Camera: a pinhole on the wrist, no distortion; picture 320 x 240 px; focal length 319.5 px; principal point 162.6 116.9 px. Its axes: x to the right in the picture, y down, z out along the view. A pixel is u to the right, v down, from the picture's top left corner.
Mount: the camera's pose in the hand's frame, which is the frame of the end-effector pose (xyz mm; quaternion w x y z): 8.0 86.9 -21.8 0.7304 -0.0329 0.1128 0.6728
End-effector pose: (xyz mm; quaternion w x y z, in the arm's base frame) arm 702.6 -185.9 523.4 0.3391 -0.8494 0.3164 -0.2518
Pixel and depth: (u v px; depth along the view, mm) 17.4 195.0 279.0
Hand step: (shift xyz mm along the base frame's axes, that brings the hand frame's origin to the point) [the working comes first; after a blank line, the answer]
In the camera's frame: -126.8 68.2 279.0

149.2 128.1 -208.1
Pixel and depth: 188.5 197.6 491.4
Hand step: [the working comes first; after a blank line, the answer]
In the camera's frame: 39.8 124.1 491.4

173.9 95.3 -480.7
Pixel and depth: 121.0 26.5 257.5
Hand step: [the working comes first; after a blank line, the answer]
In the camera's frame: -33.5 -72.9 257.5

183.5 -38.4 -196.2
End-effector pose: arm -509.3 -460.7 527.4 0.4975 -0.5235 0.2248 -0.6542
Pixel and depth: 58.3 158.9 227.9
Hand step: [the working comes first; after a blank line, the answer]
In the camera's frame: -74.4 30.0 227.9

224.6 23.7 25.9
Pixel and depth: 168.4 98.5 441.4
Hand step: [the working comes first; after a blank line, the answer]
In the camera's frame: 8.0 -25.4 441.4

445.0 -58.6 34.4
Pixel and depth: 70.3 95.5 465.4
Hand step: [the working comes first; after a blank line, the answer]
In the camera's frame: -134.4 -31.2 465.4

436.7 8.9 162.0
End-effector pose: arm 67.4 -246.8 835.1 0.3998 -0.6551 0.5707 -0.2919
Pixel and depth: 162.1 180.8 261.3
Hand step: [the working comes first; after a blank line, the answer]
In the camera's frame: -0.4 52.3 261.3

123.4 53.3 -243.4
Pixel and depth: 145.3 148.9 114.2
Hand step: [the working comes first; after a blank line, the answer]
In the camera's frame: -6.2 11.4 114.2

24.8 4.6 -137.3
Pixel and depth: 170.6 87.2 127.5
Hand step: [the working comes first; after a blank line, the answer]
In the camera's frame: 3.2 -11.9 127.5

31.6 -18.8 -151.8
